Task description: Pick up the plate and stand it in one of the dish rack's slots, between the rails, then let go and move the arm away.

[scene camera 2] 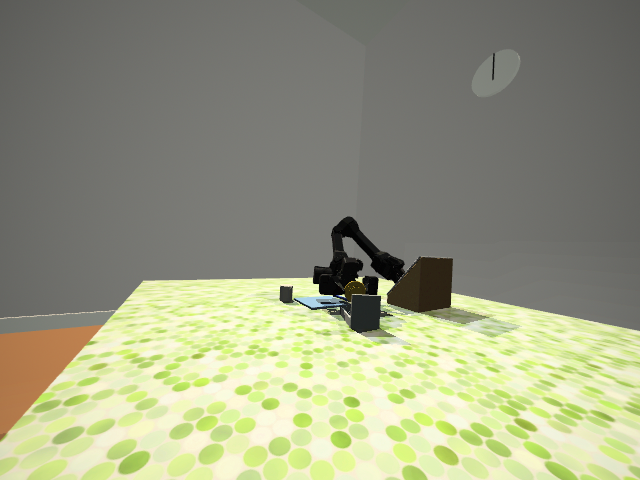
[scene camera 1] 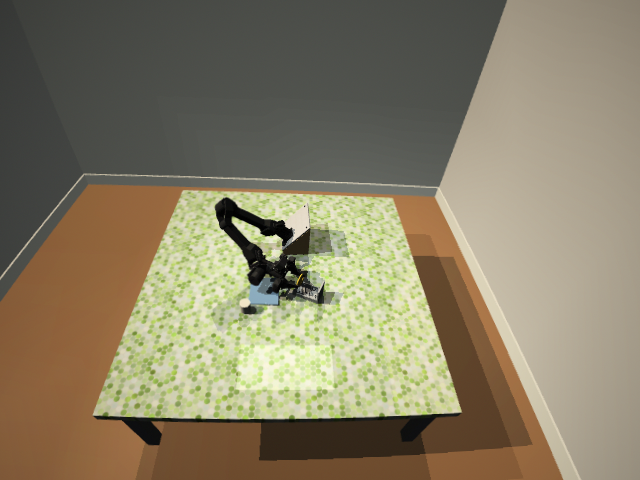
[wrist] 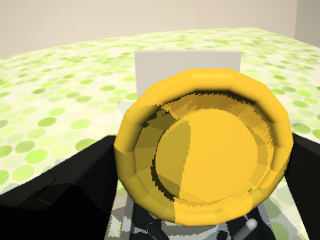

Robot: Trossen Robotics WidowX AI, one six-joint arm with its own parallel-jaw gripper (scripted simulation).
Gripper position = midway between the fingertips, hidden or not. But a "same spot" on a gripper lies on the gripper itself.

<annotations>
My gripper shows in scene camera 2, in scene camera 1 and in the wrist view (203, 145). The same spot on my gripper: (scene camera 1: 284, 284) is (scene camera 2: 335, 289).
</annotations>
